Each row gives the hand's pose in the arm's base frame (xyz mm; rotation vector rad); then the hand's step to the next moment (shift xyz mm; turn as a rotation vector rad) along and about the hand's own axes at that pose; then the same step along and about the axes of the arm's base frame.
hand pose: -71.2 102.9 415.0 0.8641 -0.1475 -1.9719
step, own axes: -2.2 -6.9 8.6 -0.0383 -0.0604 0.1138
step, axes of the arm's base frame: -9.7 3.5 4.6 -0.1029 0.0369 0.0782
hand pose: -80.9 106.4 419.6 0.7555 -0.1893 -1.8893
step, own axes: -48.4 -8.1 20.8 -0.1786 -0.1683 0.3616
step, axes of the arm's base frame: -5.9 41.6 32.8 -0.2940 0.1565 0.2829
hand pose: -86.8 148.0 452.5 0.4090 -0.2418 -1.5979
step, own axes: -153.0 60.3 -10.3 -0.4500 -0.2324 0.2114
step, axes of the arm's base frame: 63.9 148.5 31.9 -0.2841 0.4445 0.1514
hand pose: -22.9 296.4 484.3 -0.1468 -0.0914 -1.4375
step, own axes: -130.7 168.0 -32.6 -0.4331 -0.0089 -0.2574
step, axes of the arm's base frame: 148.4 144.2 -59.6 -0.0724 0.3831 -0.3192
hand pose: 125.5 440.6 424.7 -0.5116 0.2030 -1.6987
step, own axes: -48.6 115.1 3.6 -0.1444 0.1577 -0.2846
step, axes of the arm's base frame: 109.5 24.9 -54.8 0.0310 0.0664 -0.3483
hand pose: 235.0 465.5 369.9 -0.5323 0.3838 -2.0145
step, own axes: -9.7 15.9 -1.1 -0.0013 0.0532 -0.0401
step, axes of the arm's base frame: 15.4 1.1 -10.5 0.0193 -0.0220 -0.0599
